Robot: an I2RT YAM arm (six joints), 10 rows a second.
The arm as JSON. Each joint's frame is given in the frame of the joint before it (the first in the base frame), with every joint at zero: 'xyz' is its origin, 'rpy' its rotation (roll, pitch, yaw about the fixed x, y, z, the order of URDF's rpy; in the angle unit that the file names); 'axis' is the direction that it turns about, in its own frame. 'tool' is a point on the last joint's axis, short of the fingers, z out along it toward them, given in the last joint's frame.
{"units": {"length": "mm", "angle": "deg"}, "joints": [
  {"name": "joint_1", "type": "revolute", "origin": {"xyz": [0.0, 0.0, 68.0], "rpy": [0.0, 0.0, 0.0]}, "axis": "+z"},
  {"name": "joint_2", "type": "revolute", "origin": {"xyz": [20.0, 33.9, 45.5], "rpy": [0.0, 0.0, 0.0]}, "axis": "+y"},
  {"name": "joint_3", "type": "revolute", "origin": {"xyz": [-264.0, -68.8, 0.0], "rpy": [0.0, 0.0, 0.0]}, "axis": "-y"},
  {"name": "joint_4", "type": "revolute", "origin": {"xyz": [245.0, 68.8, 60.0], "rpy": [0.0, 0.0, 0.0]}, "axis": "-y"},
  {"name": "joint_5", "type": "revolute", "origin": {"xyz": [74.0, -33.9, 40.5], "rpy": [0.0, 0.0, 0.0]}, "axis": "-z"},
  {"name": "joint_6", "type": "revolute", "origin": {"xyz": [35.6, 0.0, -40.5], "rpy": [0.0, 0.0, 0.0]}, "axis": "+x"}
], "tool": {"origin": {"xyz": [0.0, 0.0, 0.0], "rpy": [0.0, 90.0, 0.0]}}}
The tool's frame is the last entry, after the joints.
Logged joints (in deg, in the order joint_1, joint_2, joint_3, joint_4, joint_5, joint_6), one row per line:
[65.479 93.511 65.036 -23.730 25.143 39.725]
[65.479 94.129 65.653 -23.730 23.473 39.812]
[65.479 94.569 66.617 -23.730 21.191 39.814]
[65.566 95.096 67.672 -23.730 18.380 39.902]
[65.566 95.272 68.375 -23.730 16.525 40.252]
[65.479 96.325 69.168 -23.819 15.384 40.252]
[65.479 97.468 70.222 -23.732 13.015 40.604]
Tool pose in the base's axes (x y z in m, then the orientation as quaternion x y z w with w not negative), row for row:
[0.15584 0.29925 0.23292 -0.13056 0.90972 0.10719 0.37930]
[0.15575 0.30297 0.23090 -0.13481 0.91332 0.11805 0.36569]
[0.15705 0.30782 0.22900 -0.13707 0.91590 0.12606 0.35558]
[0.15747 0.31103 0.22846 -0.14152 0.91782 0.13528 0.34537]
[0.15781 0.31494 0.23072 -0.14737 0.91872 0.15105 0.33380]
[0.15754 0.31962 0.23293 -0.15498 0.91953 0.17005 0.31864]
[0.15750 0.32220 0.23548 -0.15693 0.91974 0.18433 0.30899]
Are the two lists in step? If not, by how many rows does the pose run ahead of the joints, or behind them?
The pose runs 2 rows behind the joints: the pose in row i belongs to the joints in row i - 2.
